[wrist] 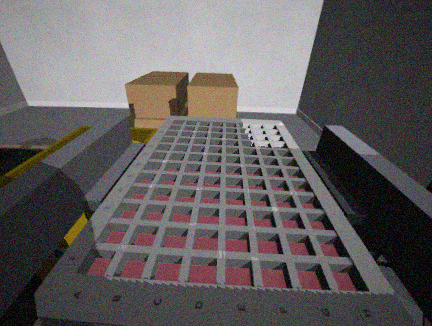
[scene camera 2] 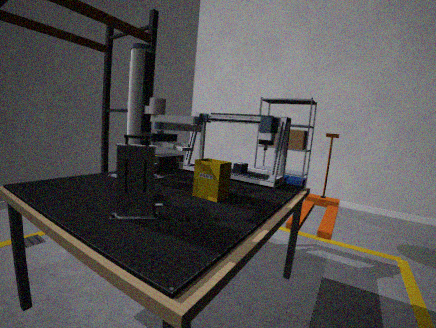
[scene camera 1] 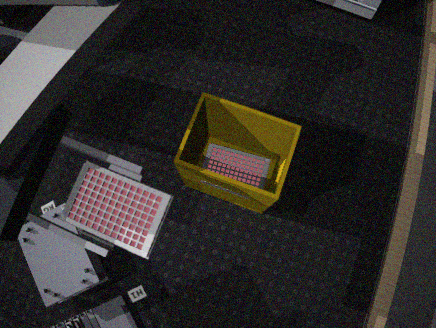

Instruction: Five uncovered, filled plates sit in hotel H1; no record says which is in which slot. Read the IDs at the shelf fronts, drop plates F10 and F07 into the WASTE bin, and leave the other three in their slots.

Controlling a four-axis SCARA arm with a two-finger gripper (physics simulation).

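Places are measured from the arm's base along level axes (x right, y ahead, z up), in millimetres.
Pixels of known places: gripper, between the fingertips: [wrist: 224,138] [scene camera 2: 181,146] [scene camera 1: 125,212].
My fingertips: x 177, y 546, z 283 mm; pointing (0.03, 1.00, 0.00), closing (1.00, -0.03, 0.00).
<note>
Behind a point stands the place of what it marks.
My gripper [scene camera 1: 124,213] @[y 546, x 177, z 283 mm] [wrist: 224,138] @[y 546, x 177, z 283 mm] is shut on a filled plate with pink wells [scene camera 1: 100,195] @[y 504, x 168, z 275 mm] [wrist: 225,200] @[y 503, x 176, z 279 mm], one finger along each long side. The plate is level and uncovered; its ID does not show. It is held in the air to the left of the yellow WASTE bin [scene camera 1: 220,192] @[y 638, x 85, z 91 mm] [scene camera 2: 212,180] @[y 687, x 86, z 121 mm], outside its opening. Another pink-welled plate [scene camera 1: 237,162] @[y 648, x 9, z 33 mm] lies on the bin floor. Part of the bin's yellow rim [wrist: 45,155] @[y 644, x -27, z 209 mm] shows at the left in the wrist view. Hotel H1 [scene camera 2: 135,167] @[y 590, x 493, z 212 mm] stands near the table's front; its slots and IDs are hidden.
A grey stand [scene camera 1: 57,260] @[y 392, x 307, z 73 mm] beside the RG label [scene camera 1: 48,207] @[y 304, x 226, z 13 mm] is left below the held plate. The H1 label [scene camera 1: 136,293] @[y 546, x 318, z 13 mm] is at the bottom. A gantry machine [scene camera 2: 285,150] @[y 851, x -642, z 272 mm] stands behind the bin. Cardboard boxes [wrist: 157,95] [wrist: 212,92] show in the background.
</note>
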